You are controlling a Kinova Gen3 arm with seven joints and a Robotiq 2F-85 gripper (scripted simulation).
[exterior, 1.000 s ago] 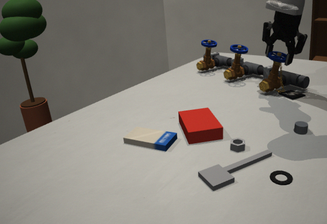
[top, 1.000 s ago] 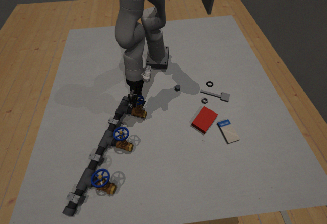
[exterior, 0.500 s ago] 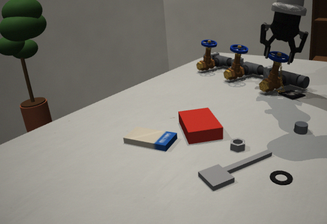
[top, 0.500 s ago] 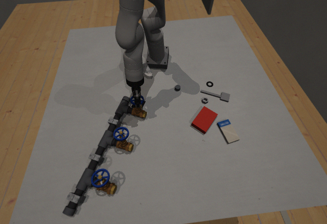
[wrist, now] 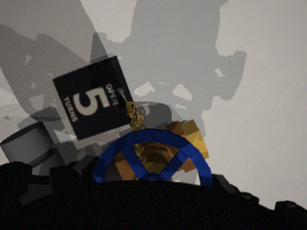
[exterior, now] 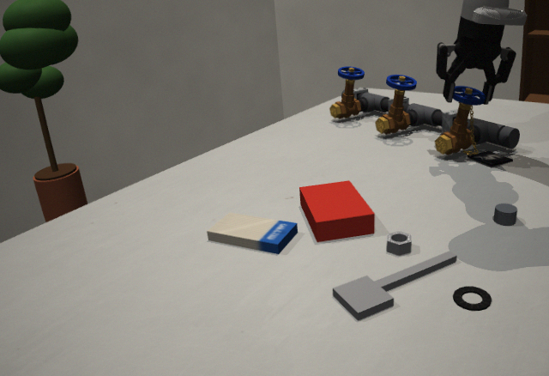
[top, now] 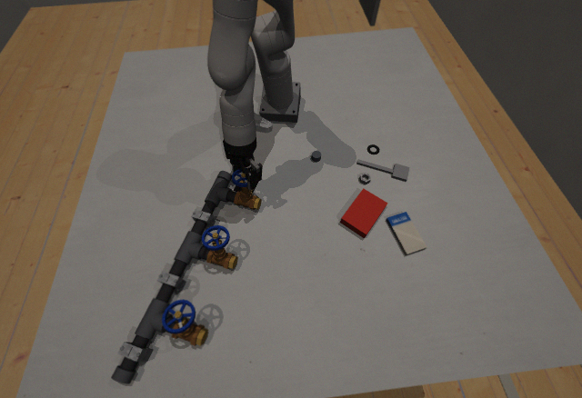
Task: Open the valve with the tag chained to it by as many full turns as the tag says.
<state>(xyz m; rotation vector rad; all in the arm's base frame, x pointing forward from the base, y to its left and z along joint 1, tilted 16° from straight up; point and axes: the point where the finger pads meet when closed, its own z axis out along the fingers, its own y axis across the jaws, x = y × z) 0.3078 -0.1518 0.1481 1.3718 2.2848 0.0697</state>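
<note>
Now: the black tag 120 mm below my hand and 40 mm behind it. Round my hand: red block (310 mm to the left, 130 mm ahead, 110 mm below); small grey cylinder (230 mm to the left, 110 mm below, 100 mm behind); grey paddle-shaped tool (440 mm to the left, 120 mm below).
</note>
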